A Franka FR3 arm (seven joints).
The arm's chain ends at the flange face. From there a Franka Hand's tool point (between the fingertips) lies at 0.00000 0.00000 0.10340 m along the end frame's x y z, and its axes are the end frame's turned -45 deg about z.
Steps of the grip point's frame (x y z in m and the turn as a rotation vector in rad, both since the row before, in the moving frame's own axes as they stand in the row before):
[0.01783 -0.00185 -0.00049 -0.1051 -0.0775 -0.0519]
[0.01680 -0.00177 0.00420 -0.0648 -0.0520 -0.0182]
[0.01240 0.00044 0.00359 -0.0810 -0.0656 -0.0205]
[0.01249 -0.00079 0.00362 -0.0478 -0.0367 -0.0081]
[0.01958 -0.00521 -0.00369 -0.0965 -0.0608 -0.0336]
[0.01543 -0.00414 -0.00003 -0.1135 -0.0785 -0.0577]
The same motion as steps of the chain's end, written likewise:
[0.00894 -0.02717 0.00039 -0.1291 0.0195 -0.0519]
[0.00962 -0.02165 0.00456 -0.0826 0.0091 -0.0182]
[0.00785 -0.01914 0.00415 -0.1037 0.0109 -0.0205]
[0.00744 -0.01556 0.00381 -0.0598 0.0078 -0.0081]
[0.00736 -0.02896 -0.00302 -0.1112 0.0252 -0.0336]
[0.00503 -0.02775 0.00095 -0.1358 0.0247 -0.0577]

